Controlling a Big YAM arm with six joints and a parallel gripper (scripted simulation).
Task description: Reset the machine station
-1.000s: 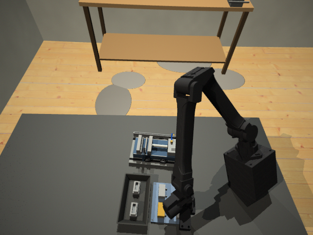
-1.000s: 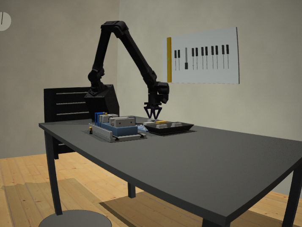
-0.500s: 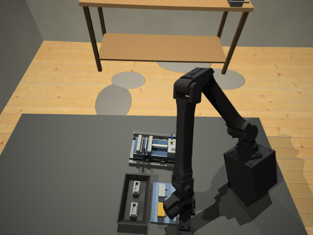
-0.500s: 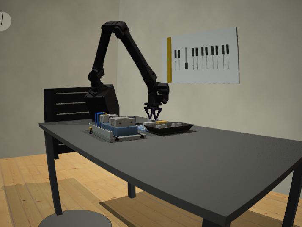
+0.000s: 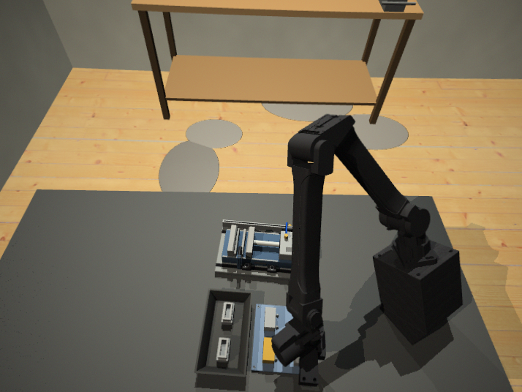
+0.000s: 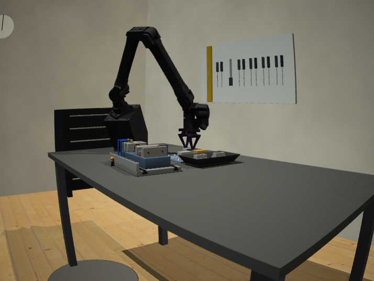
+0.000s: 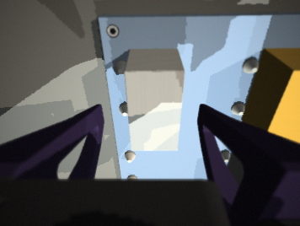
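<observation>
Right now the gray aluminum blank is 2 cm below my hand. Also, from my hand: brass blank 9 cm ahead, 1 cm to the right, 2 cm below; then infeed plate 5 cm ahead, 5 cm to the right, 4 cm below; then work stop rod 16 cm ahead, 30 cm to the right, 4 cm above.
</observation>
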